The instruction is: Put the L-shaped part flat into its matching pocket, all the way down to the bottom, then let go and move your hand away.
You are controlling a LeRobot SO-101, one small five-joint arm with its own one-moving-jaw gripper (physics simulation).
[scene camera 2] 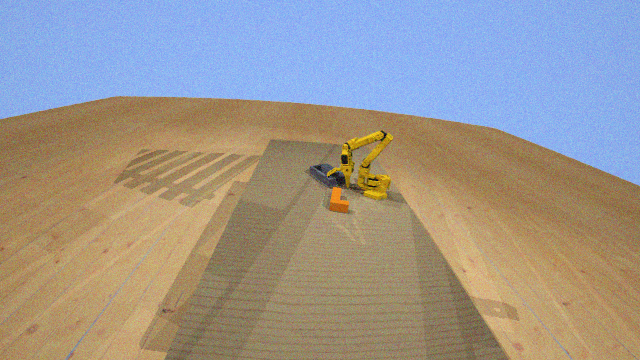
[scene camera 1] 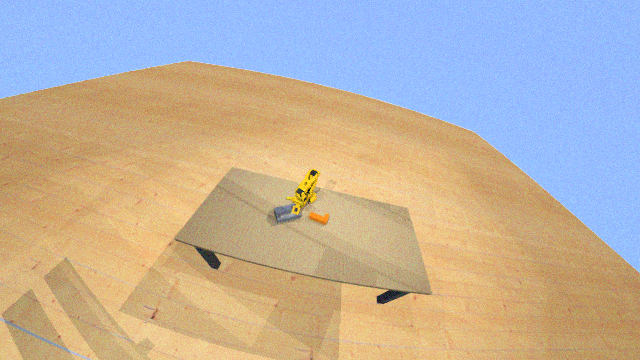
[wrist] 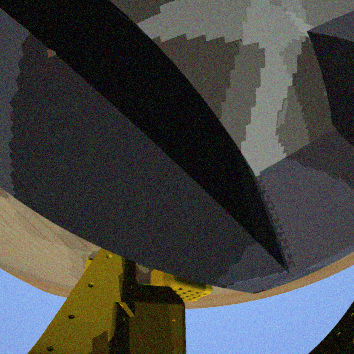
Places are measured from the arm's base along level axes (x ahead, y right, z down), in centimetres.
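Where they show: hand at its tool point: (scene camera 2: 347, 186) (scene camera 1: 301, 207); arm's base at its link origin: (scene camera 2: 368, 192) (scene camera 1: 307, 199) (wrist: 138, 269).
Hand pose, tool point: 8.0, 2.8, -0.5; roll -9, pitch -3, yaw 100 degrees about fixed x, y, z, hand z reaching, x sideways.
Note:
Each offset is from my tool point to the top centre of the thing, as dx, dy, dz. Level surfaces: height alone.
The orange L-shaped part @(+4.7, -12.0, -2.5) (scene camera 1: 318, 218) (scene camera 2: 339, 205) lies flat on the table, apart from the tray. The dark grey tray @(+7.6, +7.0, -3.2) (scene camera 1: 276, 215) (scene camera 2: 320, 176), with raised walls around its recess, sits beside it. A tray wall (wrist: 100, 150) fills much of the wrist view, and part of its lit recess floor shows at the top. My gripper (scene camera 1: 292, 204) (scene camera 2: 338, 179) is open and empty, low at the tray's end nearer the part. Its jaws are hard to make out in the wrist view. The L-shaped part does not show in the wrist view. The pocket is partly hidden by the gripper in the scene views.
The yellow arm (scene camera 1: 306, 186) (scene camera 2: 367, 140) stands at the table's edge. Its base (scene camera 2: 375, 192) is close to the tray and the part. The table @(dz +0.5) (scene camera 1: 370, 240) (scene camera 2: 325, 280) extends beyond them, with wooden floor around it. Yellow arm pieces (wrist: 85, 310) show low in the wrist view.

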